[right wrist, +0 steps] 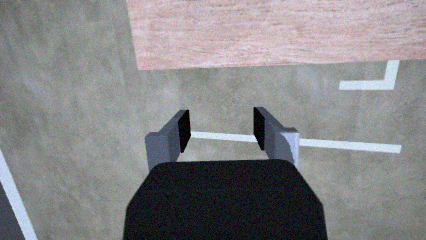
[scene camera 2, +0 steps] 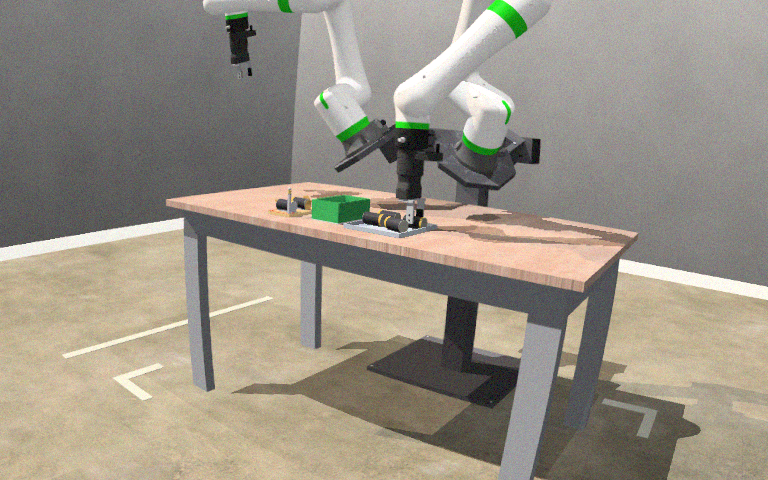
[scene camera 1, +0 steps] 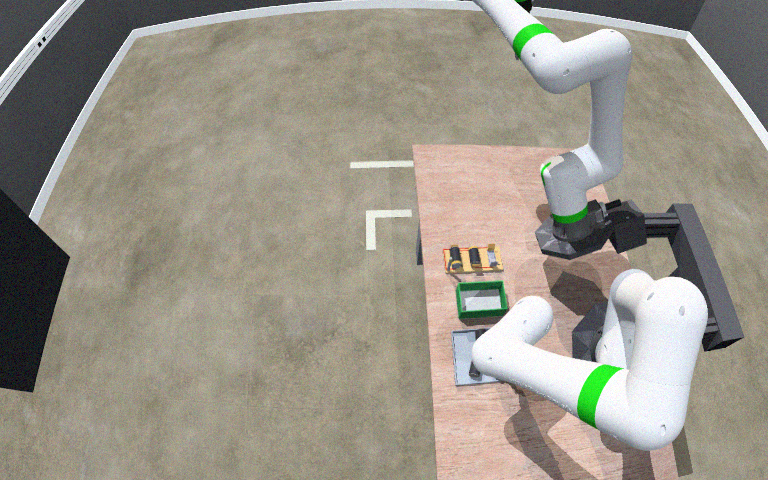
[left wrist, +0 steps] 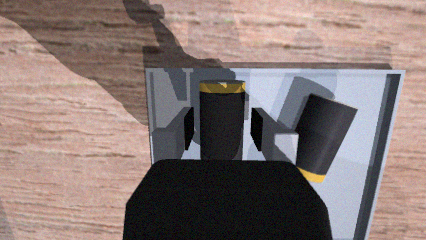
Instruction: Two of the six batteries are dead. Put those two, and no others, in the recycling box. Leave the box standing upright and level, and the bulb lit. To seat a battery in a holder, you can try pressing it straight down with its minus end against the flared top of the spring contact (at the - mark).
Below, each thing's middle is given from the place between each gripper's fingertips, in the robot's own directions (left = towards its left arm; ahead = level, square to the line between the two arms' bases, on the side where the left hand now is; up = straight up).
Labels:
Now: left hand (scene camera 2: 414,222) 50 mm to the left of the grey tray (scene camera 1: 462,340), 30 mm short of it and 30 mm above it. The rest, counted from my left hand: green recycling box (scene camera 2: 336,213) (230 mm to the right, 20 mm below, 10 mm ahead).
My right gripper is now 280 mm short of the green recycling box, 680 mm to the right of it and 470 mm above it. The rest, counted from my right hand: grey tray 300 mm ahead, 860 mm to the left, 480 mm below.

